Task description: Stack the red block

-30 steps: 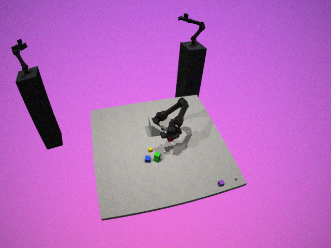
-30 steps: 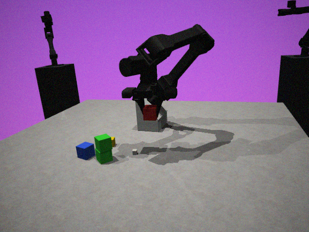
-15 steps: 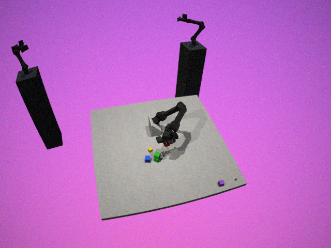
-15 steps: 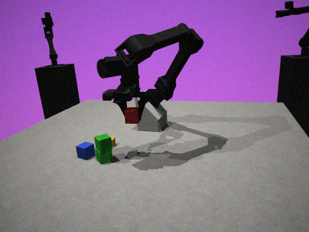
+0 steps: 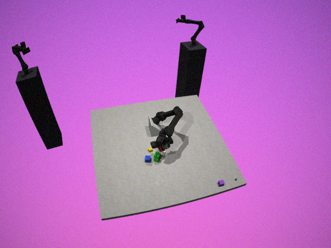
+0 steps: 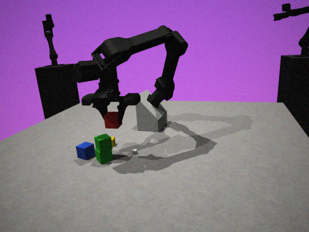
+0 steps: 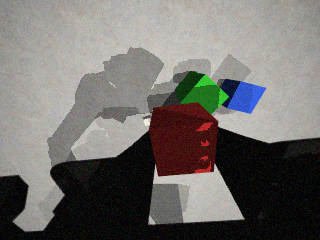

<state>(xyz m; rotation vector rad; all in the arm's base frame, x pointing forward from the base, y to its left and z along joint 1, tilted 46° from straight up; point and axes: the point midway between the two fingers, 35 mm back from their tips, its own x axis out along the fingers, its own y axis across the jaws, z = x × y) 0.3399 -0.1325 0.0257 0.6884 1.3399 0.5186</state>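
My gripper tip is 1 cm past the blue cube, 13 cm to the left of it and 11 cm above it. From my gripper tip the other things lie so: tiny white cube (4 cm behind, 5 cm to the left, 12 cm below); yellow cube (11 cm behind, 6 cm to the right, 12 cm below); red block (1 cm above).
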